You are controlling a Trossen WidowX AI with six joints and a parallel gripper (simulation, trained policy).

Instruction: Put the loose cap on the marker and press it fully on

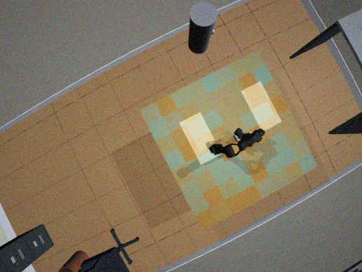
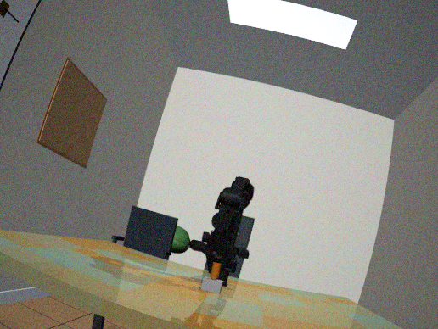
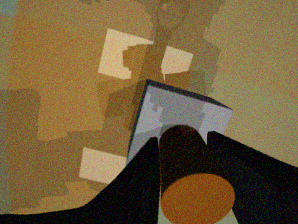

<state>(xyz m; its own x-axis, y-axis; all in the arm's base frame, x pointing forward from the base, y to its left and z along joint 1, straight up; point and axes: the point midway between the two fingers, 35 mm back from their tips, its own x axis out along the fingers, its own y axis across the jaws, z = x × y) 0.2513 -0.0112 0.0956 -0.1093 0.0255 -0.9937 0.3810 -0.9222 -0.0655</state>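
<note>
My gripper tip is 1 cm below the orange cap and 1 cm short of it. Also, from my gripper tip: holder block: 4 cm below, 1 cm ahead.
</note>
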